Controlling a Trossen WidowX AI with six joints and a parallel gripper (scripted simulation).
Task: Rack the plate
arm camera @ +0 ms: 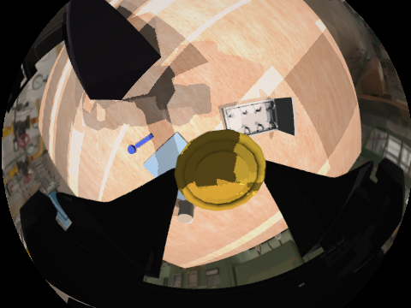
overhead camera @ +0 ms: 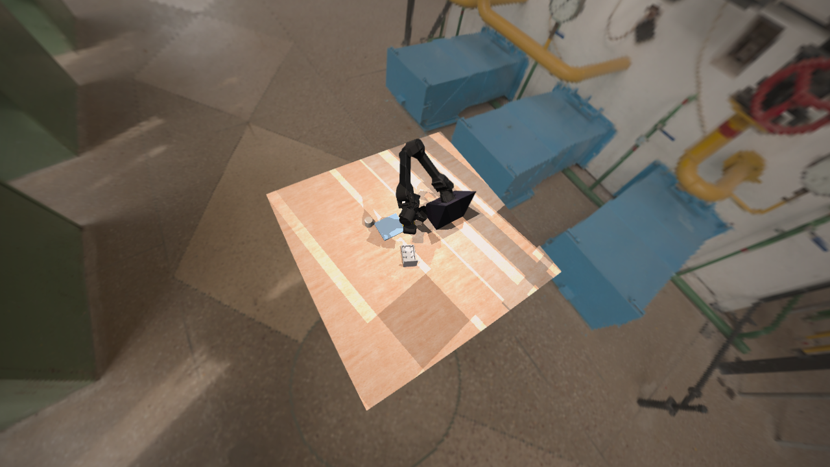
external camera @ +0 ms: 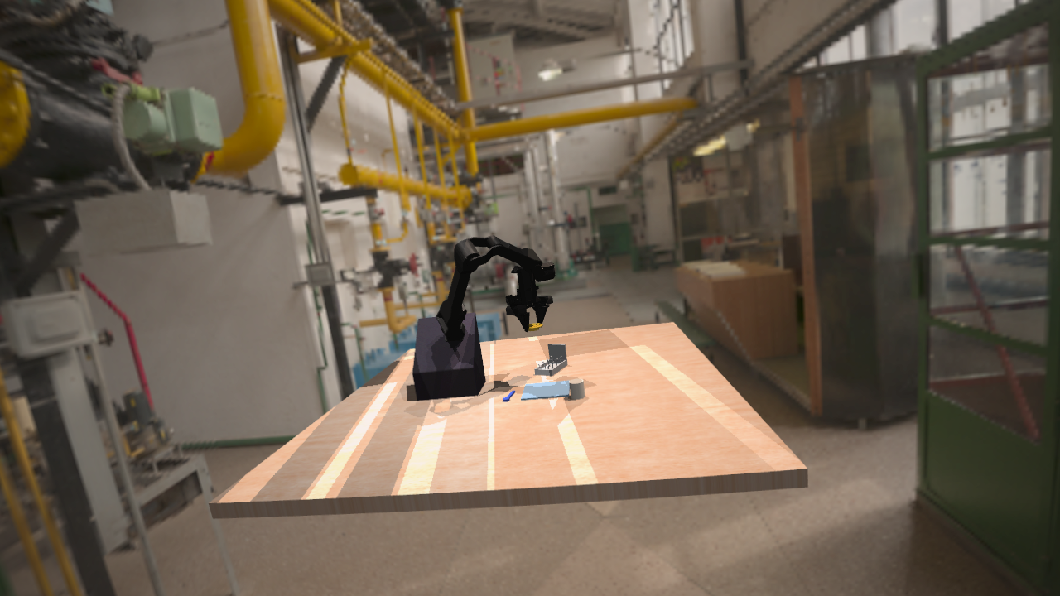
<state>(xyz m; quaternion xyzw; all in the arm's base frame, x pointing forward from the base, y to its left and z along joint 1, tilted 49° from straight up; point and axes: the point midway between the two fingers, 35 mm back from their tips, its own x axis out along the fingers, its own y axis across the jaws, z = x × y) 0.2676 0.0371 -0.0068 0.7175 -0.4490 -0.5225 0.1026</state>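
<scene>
My gripper tip is 3 cm short of the grey dish rack, 9 cm to the right of it and 16 cm above it. From my gripper tip the other things lie so: small blue spoon: 8 cm behind, 16 cm to the right, 18 cm below; then small yellow plate: 1 cm above; then blue mat: 3 cm ahead, 12 cm to the right, 18 cm below.
</scene>
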